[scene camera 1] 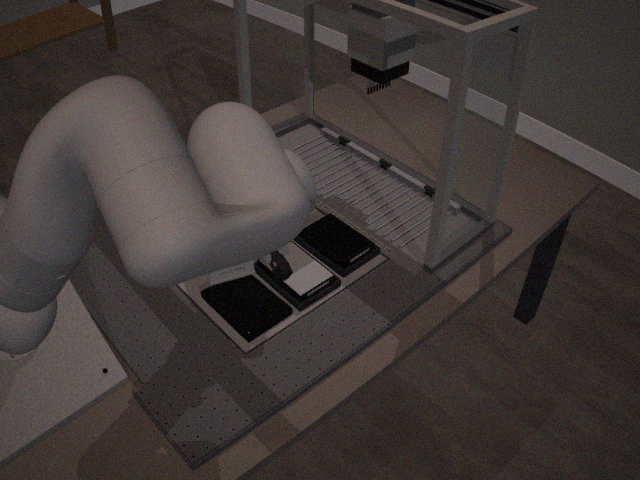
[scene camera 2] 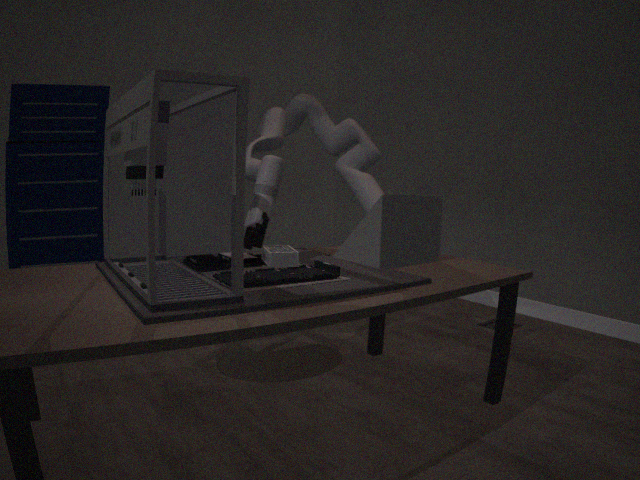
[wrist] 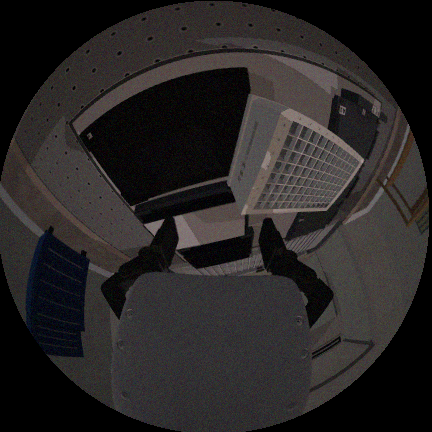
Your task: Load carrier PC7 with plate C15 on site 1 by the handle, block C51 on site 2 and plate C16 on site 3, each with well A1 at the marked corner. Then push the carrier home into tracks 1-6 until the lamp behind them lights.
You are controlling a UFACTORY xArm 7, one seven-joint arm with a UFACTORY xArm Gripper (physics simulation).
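Places are measured from the arm's base along level axes (x ahead, y left, z up), in centimetres.
Pixels of known places: gripper, fingertip midpoint: (scene camera 1: 271, 258) (scene camera 2: 251, 247) (wrist: 218, 228); arm's base, origin of the base link: (scene camera 2: 386, 221).
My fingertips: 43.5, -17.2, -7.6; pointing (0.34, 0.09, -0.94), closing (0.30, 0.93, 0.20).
Note:
For each thing: its top centre in the pictures, then the offset to it from my fingertips, as dx, dy, dz.
- white many-welled block, middle of its top: (wrist: 319, 181) (scene camera 2: 279, 248) -3.0, +9.9, +0.9
- flat whitish plate, middle of its top: (wrist: 199, 230) (scene camera 1: 295, 267) (scene camera 2: 237, 255) +2.9, -3.1, -2.4
- dark plate-shaped piece, middle of its top: (scene camera 1: 336, 237) (wrist: 219, 257) (scene camera 2: 205, 258) +14.2, -3.9, -2.4
- black carrier, middle of its top: (wrist: 340, 196) (scene camera 2: 277, 267) +7.0, +20.8, -2.0
- large black nest, middle of its top: (wrist: 167, 145) (scene camera 1: 245, 298) -8.1, -0.9, -3.3
- pipetting head, middle of its top: (scene camera 1: 383, 8) (scene camera 2: 146, 124) +38.3, +4.3, +35.1
A white many-welled block (scene camera 2: 280, 256) (wrist: 315, 170) stands beside my gripper, between the black nests and the carrier; its side print is unreadable. A flat whitish plate (scene camera 1: 310, 277) (wrist: 215, 225) lies on the middle black nest. A dark plate-shaped piece (scene camera 1: 338, 240) is on the nest nearest the frame. The black carrier (scene camera 2: 289, 275) (wrist: 355, 122) lies beyond the block in the wrist view, partly hidden by it. My gripper (scene camera 2: 254, 245) (wrist: 218, 228) is open and empty, with its fingertips over the whitish plate area; in scene camera 1 one finger shows and the arm hides the rest.
The large black nest (scene camera 1: 248, 307) (wrist: 165, 135) is nearest the base. The grooved track deck (scene camera 1: 372, 191) (scene camera 2: 180, 281) lies under an open frame (scene camera 1: 457, 129) (scene camera 2: 237, 191), with a pipetting head (scene camera 1: 379, 51) hanging inside. A blue cabinet (scene camera 2: 56, 175) (wrist: 57, 300) stands beyond the table.

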